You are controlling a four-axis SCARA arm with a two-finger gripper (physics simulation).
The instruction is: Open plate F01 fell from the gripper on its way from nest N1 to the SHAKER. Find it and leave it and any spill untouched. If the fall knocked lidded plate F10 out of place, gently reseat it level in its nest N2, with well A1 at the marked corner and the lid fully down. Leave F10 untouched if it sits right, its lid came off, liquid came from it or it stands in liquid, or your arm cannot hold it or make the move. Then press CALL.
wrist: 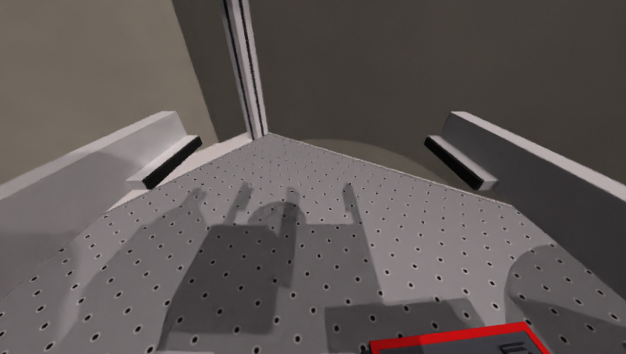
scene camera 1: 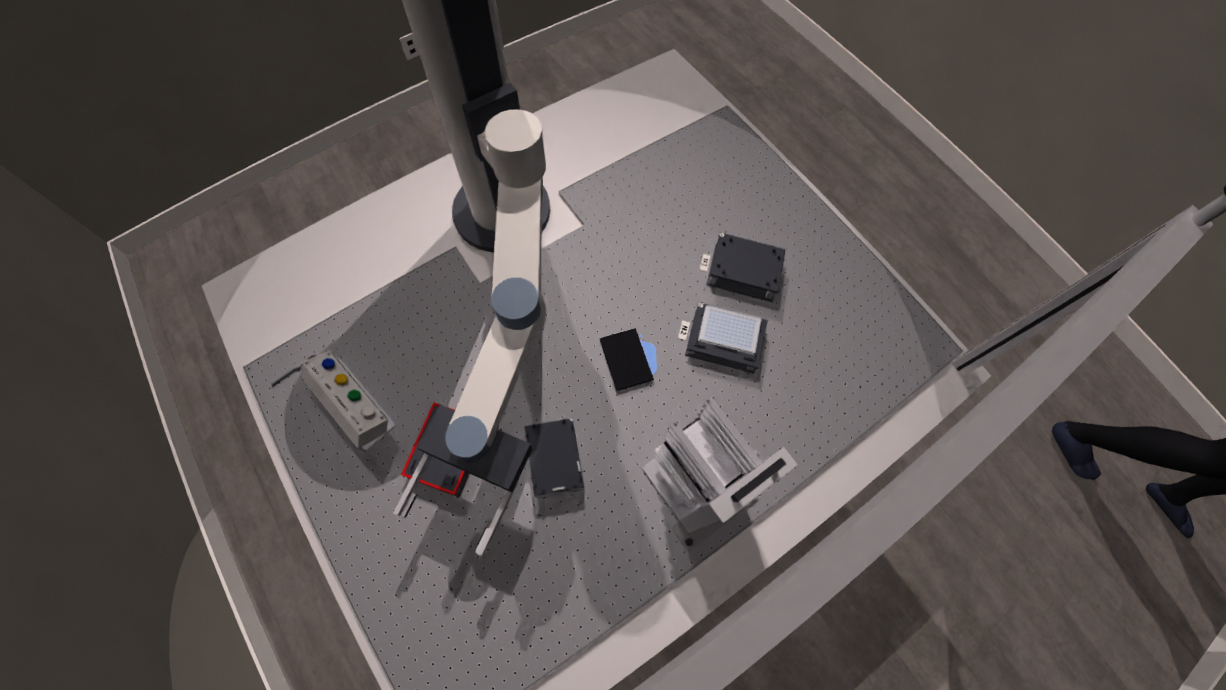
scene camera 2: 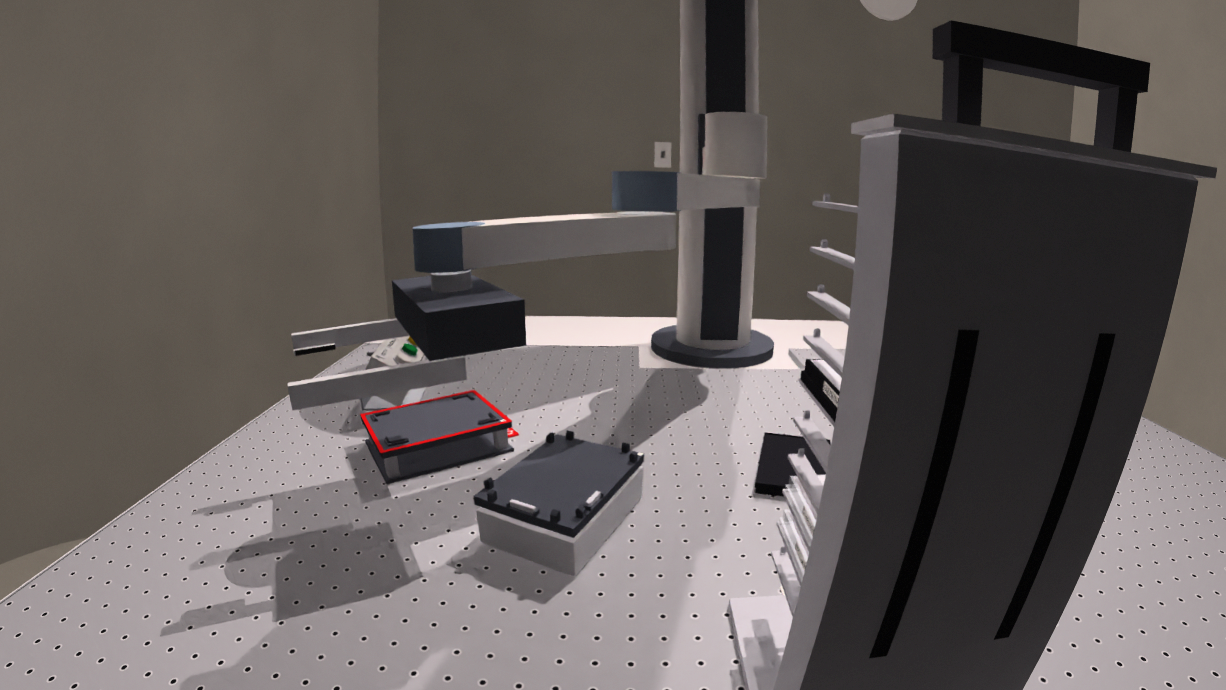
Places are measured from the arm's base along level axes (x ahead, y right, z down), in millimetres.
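Where they show: gripper, fingertip midpoint: (wrist: 313, 127) (scene camera 1: 437, 534) (scene camera 2: 291, 366); arm's base, link origin: (scene camera 2: 712, 348).
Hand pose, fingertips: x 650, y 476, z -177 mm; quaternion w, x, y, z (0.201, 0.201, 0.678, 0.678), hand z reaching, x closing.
Each offset is from my fingertips to the centre of the thing. "spot": to the spot under its first point.
A black plate @[dx -130, dy -502, dz +157 mm] (scene camera 1: 626, 360) (scene camera 2: 776, 463), apparently F01, lies on the perforated deck left of the nests, with a blue spill @[spot: dx -107, dy -550, dz +162 mm] (scene camera 1: 649, 357) at its right edge. The spill appears apart from nest N2 @[spot: dx -16, dy -678, dz +159 mm] (scene camera 1: 718, 358). Pale plate F10 @[dx -46, dy -724, dz +108 mm] (scene camera 1: 730, 329) is on N2; its exact tilt, lid and A1 corner are too small to tell. Nest N1 @[dx -158, dy -873, dz +132 mm] (scene camera 1: 746, 264) holds no plate. My gripper (scene camera 1: 441, 531) (scene camera 2: 293, 368) (wrist: 313, 127) is open and empty, raised above the deck at the left. The button box @[dx -386, dy +63, dz +122 mm] (scene camera 1: 344, 398) has blue, yellow, green and white buttons; which is CALL is not readable.
A red-edged stand (scene camera 1: 435, 406) (scene camera 2: 435, 420) is below the gripper body. A dark-topped box with corner pins @[spot: dx -25, dy -252, dz +110 mm] (scene camera 1: 555, 456) (scene camera 2: 561, 480) is beside it. A tall shelved rack @[dx +183, dy -462, dz -24 mm] (scene camera 2: 1012, 257) stands at the front right, hiding N2 in scene view 2. A person's legs (scene camera 1: 1132, 438) show beyond the guard rail.
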